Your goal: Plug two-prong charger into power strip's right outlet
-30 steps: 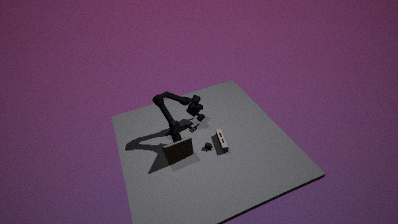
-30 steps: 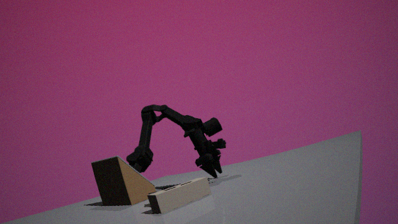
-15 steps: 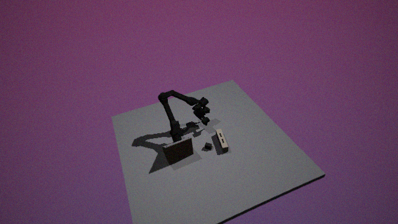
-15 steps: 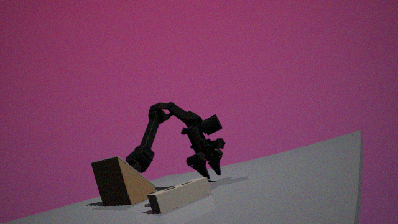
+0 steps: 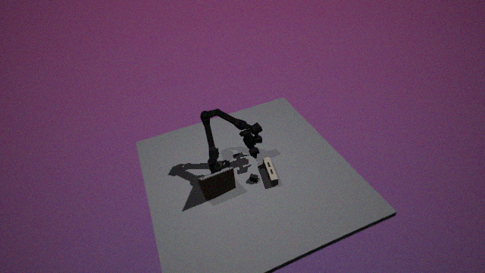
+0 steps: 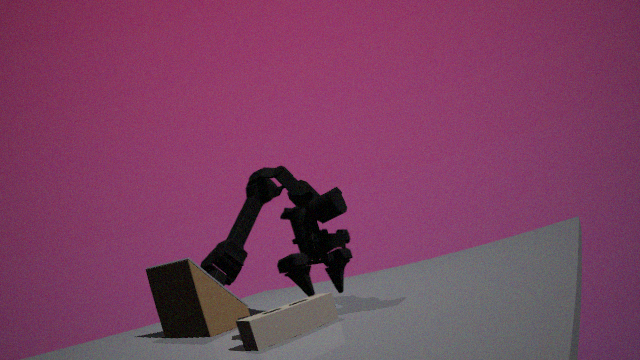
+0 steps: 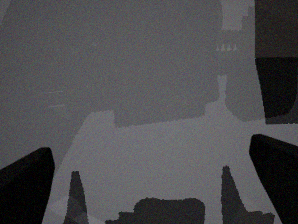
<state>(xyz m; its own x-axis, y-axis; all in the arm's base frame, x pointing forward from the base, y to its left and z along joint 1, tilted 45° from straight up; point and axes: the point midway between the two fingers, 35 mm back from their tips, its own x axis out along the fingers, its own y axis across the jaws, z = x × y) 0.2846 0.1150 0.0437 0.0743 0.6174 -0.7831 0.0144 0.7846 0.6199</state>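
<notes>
My gripper tip is 20 cm to the left of the dark two-prong charger, 6 cm past it and 2 cm above it.
</notes>
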